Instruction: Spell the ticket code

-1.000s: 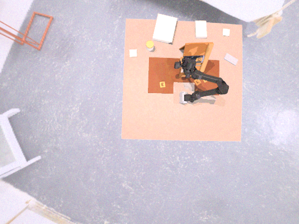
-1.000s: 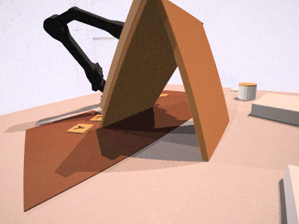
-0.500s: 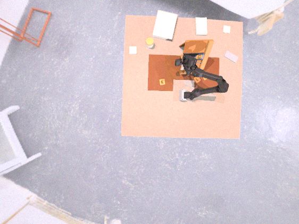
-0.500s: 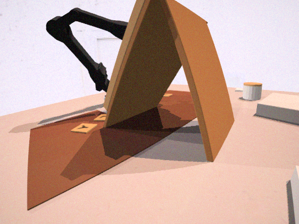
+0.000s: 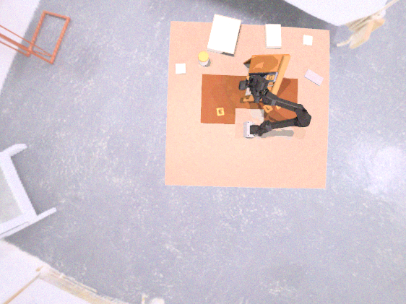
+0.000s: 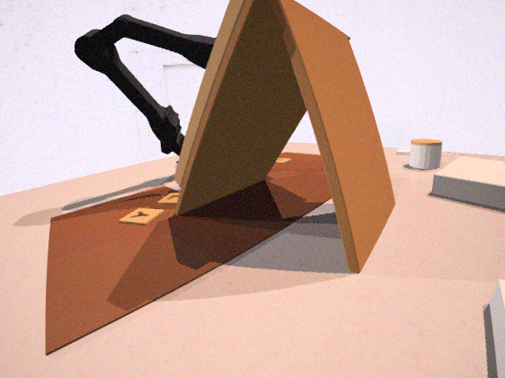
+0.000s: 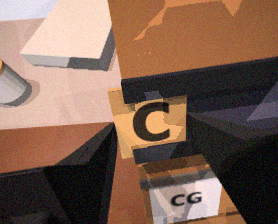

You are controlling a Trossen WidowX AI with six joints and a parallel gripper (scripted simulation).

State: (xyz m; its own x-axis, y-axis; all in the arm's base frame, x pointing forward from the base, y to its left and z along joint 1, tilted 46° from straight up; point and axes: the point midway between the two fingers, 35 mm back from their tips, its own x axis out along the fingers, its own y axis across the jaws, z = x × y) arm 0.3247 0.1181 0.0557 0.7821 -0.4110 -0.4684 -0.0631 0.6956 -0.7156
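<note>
Now: the white ticket 90 mm below my gripper tip, 60 mm behind it and 40 mm to the right of it. The rest, counted from my gripper tip: large white box 390 mm ahead, 170 mm to the left, 150 mm below; brown mat 170 mm below, 150 mm behind, 50 mm to the right; capped canister 330 mm to the left, 190 mm ahead, 130 mm below.
</note>
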